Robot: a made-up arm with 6 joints. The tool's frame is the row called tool. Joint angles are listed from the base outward. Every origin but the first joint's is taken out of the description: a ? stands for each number. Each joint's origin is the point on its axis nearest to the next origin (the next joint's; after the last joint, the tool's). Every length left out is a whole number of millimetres.
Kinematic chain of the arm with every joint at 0, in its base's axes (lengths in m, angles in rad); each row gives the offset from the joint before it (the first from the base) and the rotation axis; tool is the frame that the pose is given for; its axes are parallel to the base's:
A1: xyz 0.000 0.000 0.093 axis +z
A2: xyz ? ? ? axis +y
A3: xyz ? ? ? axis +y
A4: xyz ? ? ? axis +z
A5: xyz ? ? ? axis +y
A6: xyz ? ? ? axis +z
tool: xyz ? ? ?
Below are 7 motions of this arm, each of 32 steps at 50 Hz.
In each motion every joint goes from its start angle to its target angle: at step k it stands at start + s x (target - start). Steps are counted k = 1, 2, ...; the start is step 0. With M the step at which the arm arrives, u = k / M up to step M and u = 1 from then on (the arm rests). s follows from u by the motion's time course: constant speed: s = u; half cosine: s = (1 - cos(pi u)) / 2; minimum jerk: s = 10 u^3 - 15 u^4 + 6 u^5.
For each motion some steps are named. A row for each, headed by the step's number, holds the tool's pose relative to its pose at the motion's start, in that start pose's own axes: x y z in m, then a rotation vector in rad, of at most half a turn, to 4 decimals.
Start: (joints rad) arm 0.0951 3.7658 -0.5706 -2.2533 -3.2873 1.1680
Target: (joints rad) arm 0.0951 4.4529 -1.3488 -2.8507 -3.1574 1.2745
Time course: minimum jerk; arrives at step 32
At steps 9, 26, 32:
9: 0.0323 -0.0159 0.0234 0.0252 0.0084 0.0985
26: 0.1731 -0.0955 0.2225 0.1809 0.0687 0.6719
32: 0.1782 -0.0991 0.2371 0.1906 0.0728 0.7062

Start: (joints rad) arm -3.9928 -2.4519 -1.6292 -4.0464 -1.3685 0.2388
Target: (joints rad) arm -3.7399 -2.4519 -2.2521 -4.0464 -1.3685 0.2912
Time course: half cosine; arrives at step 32
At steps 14, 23, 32:
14: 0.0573 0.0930 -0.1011 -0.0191 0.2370 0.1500
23: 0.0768 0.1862 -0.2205 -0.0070 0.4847 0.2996
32: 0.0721 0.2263 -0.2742 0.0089 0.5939 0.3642

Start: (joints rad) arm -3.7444 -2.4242 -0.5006 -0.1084 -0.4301 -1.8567
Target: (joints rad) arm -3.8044 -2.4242 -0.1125 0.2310 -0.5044 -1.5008
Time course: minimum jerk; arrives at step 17
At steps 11, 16, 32:
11: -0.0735 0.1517 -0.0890 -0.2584 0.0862 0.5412
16: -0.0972 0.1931 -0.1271 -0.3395 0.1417 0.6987
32: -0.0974 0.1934 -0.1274 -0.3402 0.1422 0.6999

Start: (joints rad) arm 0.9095 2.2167 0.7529 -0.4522 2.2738 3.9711
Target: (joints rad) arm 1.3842 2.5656 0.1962 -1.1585 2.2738 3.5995
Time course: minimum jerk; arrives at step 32
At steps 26, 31, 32:
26: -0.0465 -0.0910 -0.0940 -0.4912 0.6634 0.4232
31: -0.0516 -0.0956 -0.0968 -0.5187 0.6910 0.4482
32: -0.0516 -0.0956 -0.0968 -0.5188 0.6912 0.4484

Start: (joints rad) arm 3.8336 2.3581 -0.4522 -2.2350 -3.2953 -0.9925
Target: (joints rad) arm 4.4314 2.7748 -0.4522 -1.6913 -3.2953 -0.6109
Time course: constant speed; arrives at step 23
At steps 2, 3, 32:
2: 0.0230 0.0407 0.0030 0.0477 -0.0378 0.0043
3: 0.0338 0.0611 0.0055 0.0717 -0.0562 0.0069
32: 0.1302 0.4322 0.1748 0.5495 -0.3355 0.1310

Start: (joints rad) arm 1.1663 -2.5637 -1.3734 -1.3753 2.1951 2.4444
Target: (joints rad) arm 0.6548 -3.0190 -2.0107 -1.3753 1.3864 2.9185
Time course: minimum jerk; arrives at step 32
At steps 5, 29, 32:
5: -0.0034 0.0161 -0.0053 0.0093 0.0330 0.0360
29: -0.3092 0.4649 0.1347 0.1600 0.5631 1.5472
32: -0.3127 0.4664 0.1374 0.1583 0.5629 1.5596

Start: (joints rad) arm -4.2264 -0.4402 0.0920 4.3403 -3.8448 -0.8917
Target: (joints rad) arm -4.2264 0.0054 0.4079 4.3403 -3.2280 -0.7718
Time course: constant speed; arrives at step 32
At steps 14, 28, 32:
14: -0.0870 0.2161 -0.0474 0.0580 0.2941 -0.1150
28: -0.1361 0.4429 -0.0511 0.1679 0.6055 -0.1594
32: -0.1432 0.5079 -0.0444 0.2090 0.6944 -0.1585

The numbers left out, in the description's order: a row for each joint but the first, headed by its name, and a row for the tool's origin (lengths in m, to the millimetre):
A2: 0.000 0.055 0.000
A3: 0.000 0.000 0.477
A4: 0.000 0.000 0.531
A5: 0.000 0.000 0.000
A6: 0.000 0.000 0.167
tool: 0.000 0.000 0.000

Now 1 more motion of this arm.
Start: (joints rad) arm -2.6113 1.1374 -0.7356 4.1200 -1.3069 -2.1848
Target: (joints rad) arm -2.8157 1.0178 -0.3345 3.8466 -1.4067 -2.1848
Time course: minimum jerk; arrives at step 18
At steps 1, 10, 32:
1: -0.0003 -0.0002 0.0000 0.0007 -0.0005 0.0002
10: -0.1246 -0.0858 -0.0399 0.2747 -0.1801 0.1010
32: -0.1931 -0.1470 -0.0881 0.4550 -0.2877 0.1806

